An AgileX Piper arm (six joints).
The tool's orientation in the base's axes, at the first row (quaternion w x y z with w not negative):
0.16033 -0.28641 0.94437 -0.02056
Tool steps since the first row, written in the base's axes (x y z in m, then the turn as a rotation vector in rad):
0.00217 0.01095 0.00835 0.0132 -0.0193 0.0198
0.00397 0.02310 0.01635 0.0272 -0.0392 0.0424
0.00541 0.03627 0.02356 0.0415 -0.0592 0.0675
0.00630 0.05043 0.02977 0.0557 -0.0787 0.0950
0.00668 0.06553 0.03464 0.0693 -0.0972 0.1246
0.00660 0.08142 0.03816 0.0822 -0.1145 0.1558
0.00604 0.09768 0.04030 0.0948 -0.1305 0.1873
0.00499 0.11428 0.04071 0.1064 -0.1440 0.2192
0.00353 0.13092 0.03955 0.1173 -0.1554 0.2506
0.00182 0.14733 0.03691 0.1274 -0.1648 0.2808
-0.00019 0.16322 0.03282 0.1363 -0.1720 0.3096
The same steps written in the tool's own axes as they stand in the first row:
-0.01013 0.00689 -0.00665 -0.0056 -0.0258 -0.0156
-0.02052 0.01503 -0.01302 -0.0122 -0.0528 -0.0337
-0.03096 0.02432 -0.01870 -0.0198 -0.0804 -0.0541
-0.04122 0.03486 -0.02356 -0.0283 -0.1079 -0.0767
-0.05120 0.04663 -0.02725 -0.0374 -0.1345 -0.1014
-0.06087 0.05948 -0.02977 -0.0471 -0.1599 -0.1279
-0.06995 0.07308 -0.03112 -0.0574 -0.1841 -0.1546
-0.07834 0.08745 -0.03095 -0.0684 -0.2058 -0.1819
-0.08597 0.10228 -0.02943 -0.0799 -0.2252 -0.2088
-0.09284 0.11724 -0.02660 -0.0914 -0.2424 -0.2348
-0.09877 0.13212 -0.02251 -0.1029 -0.2569 -0.2597

